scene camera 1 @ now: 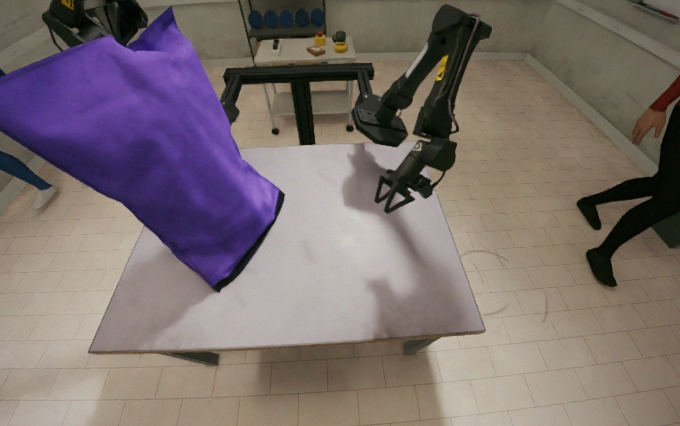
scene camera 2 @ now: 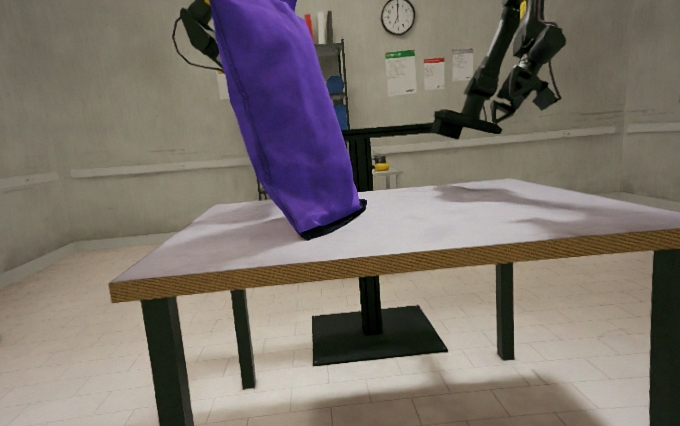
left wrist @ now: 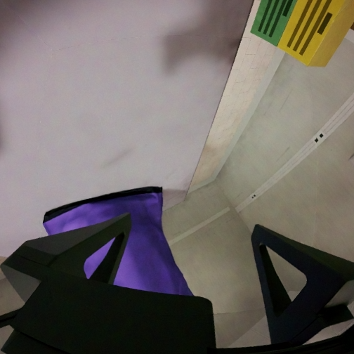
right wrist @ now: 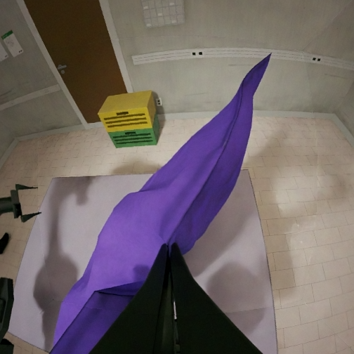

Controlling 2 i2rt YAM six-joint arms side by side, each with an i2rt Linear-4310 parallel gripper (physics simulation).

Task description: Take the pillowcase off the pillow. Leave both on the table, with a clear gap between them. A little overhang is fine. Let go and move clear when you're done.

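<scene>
The purple pillowcase [scene camera 1: 150, 115] [scene camera 2: 291, 115] [left wrist: 145, 260] [right wrist: 150, 215] hangs steeply from my right gripper [right wrist: 170, 249], which is shut on its upper, closed end. Its black-edged mouth [scene camera 1: 254, 250] [scene camera 2: 333, 226] [left wrist: 102, 200] points down, low over the left part of the table [scene camera 1: 301, 306] [scene camera 2: 431, 220]; whether it touches is unclear. The pillow does not show; the lower part of the case looks fairly narrow. In scene camera 1 the right fingertips are hidden behind cloth. My left gripper [scene camera 1: 382, 206] [left wrist: 192, 226] is open and empty above the table's right side, apart from the case.
A black stand [scene camera 1: 302, 105] [scene camera 2: 361, 160] carries both arms at the table's back edge. Behind it are a white cart [scene camera 1: 301, 57] and a shelf rack. A yellow and green cabinet [right wrist: 130, 120] stands beyond the table's front. A person's legs [scene camera 1: 632, 210] show at the right.
</scene>
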